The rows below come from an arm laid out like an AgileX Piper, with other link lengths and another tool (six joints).
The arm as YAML. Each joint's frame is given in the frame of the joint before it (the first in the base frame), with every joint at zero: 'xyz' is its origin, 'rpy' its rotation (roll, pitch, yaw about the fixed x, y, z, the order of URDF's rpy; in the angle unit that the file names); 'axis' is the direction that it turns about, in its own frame. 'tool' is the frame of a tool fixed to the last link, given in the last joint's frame.
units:
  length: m
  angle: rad
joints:
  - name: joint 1
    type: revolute
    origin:
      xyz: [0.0, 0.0, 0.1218]
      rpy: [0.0, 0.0, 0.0]
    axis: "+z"
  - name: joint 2
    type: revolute
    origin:
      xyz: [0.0, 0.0, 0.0]
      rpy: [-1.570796, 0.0, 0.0]
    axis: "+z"
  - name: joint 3
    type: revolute
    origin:
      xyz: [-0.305, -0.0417, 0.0]
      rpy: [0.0, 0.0, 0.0]
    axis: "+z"
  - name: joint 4
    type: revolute
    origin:
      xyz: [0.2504, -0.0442, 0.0]
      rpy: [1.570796, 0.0, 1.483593]
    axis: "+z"
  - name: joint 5
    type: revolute
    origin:
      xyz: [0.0, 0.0, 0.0]
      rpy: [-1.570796, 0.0, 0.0]
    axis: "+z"
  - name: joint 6
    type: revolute
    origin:
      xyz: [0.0, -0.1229, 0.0]
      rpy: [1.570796, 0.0, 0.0]
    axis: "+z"
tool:
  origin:
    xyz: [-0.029, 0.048, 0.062]
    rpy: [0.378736, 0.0, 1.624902]
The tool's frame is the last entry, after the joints.
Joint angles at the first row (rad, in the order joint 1, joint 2, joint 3, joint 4, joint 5, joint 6):
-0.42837 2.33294 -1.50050 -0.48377 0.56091 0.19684
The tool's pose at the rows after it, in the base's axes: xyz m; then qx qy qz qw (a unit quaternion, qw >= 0):
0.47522 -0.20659 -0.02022 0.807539 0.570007 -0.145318 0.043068
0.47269 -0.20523 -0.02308 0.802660 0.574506 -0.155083 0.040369
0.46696 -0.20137 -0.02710 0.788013 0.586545 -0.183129 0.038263
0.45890 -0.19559 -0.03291 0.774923 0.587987 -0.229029 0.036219
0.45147 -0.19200 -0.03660 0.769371 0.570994 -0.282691 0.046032
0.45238 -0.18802 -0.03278 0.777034 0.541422 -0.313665 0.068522
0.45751 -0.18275 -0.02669 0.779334 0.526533 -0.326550 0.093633
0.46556 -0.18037 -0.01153 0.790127 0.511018 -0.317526 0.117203
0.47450 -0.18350 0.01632 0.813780 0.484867 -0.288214 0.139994
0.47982 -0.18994 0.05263 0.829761 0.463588 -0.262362 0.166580
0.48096 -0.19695 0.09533 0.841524 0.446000 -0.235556 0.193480
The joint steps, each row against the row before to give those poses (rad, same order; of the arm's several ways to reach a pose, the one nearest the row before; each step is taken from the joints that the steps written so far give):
0.00610 0.00241 -0.00115 0.00541 0.00157 -0.01295
0.00415 0.00355 -0.00003 -0.01134 0.01342 -0.00424
0.01605 0.00301 -0.00001 -0.04304 0.03956 -0.00213
0.03537 0.00739 0.00000 -0.08321 0.07722 0.05299
0.04827 0.00918 0.00372 -0.11573 0.09730 0.11656
0.04916 0.00246 -0.00003 -0.08828 0.08010 0.13572
0.03839 -0.00249 0.00001 -0.06071 0.04180 0.08684
0.02046 -0.02418 0.00003 -0.03024 0.01528 0.06573
0.00220 -0.05161 0.00000 -0.00718 0.00155 0.06580
-0.00455 -0.06820 0.00061 -0.01381 0.00697 0.03628
-0.00967 -0.08281 0.00176 -0.00830 0.00571 0.01127

